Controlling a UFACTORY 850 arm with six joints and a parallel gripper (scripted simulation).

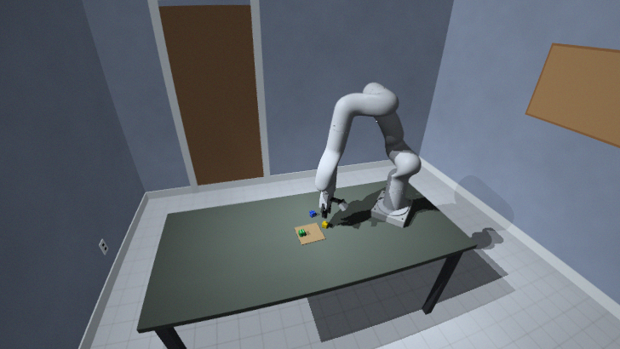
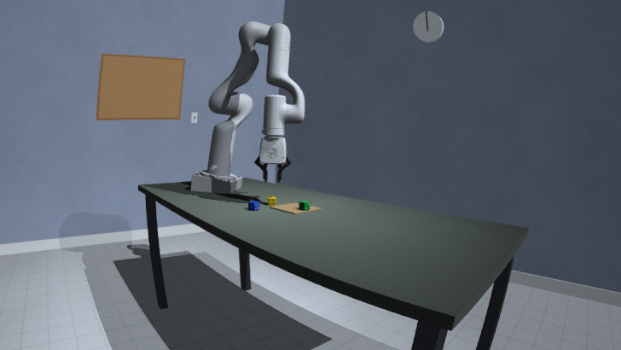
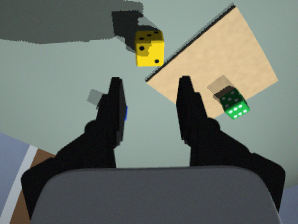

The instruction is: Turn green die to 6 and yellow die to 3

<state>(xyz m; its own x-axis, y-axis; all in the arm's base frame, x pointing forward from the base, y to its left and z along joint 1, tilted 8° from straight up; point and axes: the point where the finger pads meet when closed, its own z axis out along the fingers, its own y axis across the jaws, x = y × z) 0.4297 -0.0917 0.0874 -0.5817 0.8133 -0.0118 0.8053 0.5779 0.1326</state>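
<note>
Now: the yellow die 9 cm below my hand. The rest, counted from my hand: green die 15 cm ahead, 9 cm below; tan mat 11 cm ahead, 1 cm to the left, 11 cm below; blue die 2 cm ahead, 12 cm to the right, 9 cm below.
</note>
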